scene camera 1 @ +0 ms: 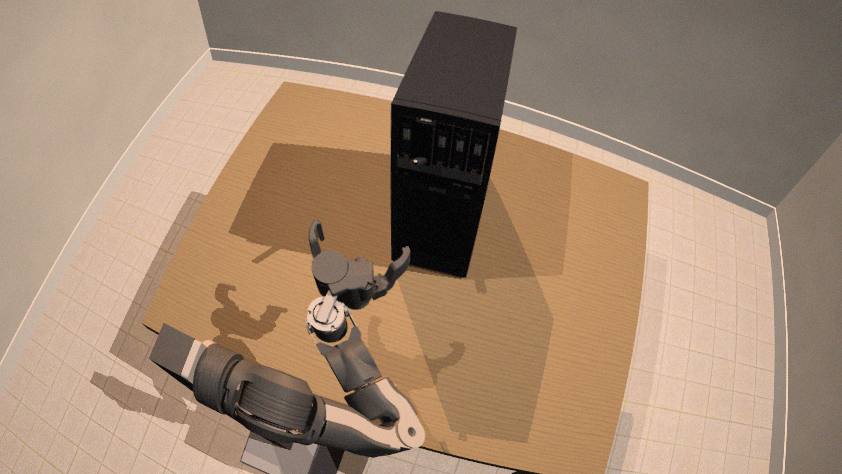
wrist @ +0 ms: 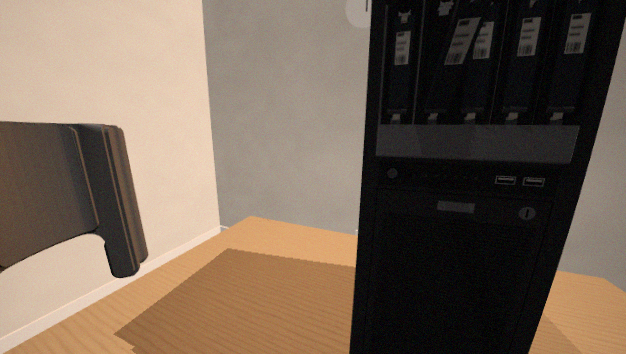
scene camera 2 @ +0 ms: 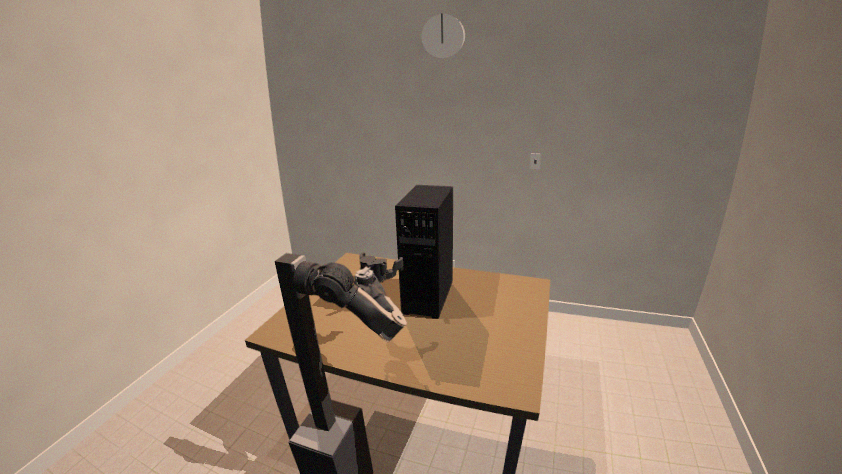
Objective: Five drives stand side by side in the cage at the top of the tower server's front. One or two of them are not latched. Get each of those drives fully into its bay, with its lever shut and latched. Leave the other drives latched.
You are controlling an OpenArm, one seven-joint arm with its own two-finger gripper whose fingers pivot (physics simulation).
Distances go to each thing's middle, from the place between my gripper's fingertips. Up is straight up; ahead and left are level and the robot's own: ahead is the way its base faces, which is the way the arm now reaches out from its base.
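Here is the black tower server [scene camera 1: 459, 74], and my gripper is 7 cm to the left of it, 9 cm above it and 32 cm short of it.
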